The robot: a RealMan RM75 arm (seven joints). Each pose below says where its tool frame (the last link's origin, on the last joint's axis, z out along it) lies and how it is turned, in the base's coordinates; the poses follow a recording.
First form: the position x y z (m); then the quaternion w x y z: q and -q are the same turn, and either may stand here.
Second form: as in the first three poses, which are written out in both.
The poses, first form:
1: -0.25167 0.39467 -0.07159 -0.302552 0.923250 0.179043 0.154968
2: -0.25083 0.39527 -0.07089 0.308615 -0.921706 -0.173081 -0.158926
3: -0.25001 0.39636 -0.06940 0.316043 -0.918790 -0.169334 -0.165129
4: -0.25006 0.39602 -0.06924 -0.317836 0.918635 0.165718 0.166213
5: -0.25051 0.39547 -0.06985 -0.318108 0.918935 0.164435 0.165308
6: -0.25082 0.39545 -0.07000 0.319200 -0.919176 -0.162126 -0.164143
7: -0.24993 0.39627 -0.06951 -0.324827 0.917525 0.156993 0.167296
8: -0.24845 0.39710 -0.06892 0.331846 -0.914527 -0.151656 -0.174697
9: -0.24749 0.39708 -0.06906 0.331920 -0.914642 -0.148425 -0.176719
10: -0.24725 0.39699 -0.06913 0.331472 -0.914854 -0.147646 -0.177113
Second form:
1: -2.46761 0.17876 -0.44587 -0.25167 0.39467 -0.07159
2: -2.45356 0.18723 -0.43849 -0.25083 0.39527 -0.07089
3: -2.43490 0.19769 -0.43763 -0.25001 0.39636 -0.06940
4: -2.43108 0.20139 -0.43189 -0.25006 0.39602 -0.06924
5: -2.43128 0.20054 -0.42873 -0.25051 0.39547 -0.06985
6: -2.43007 0.19957 -0.42354 -0.25082 0.39545 -0.07000
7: -2.41720 0.20647 -0.41740 -0.24993 0.39627 -0.06951
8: -2.39879 0.22066 -0.41491 -0.24845 0.39710 -0.06892
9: -2.39798 0.22667 -0.41046 -0.24749 0.39708 -0.06906
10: -2.39883 0.22816 -0.40920 -0.24725 0.39699 -0.06913
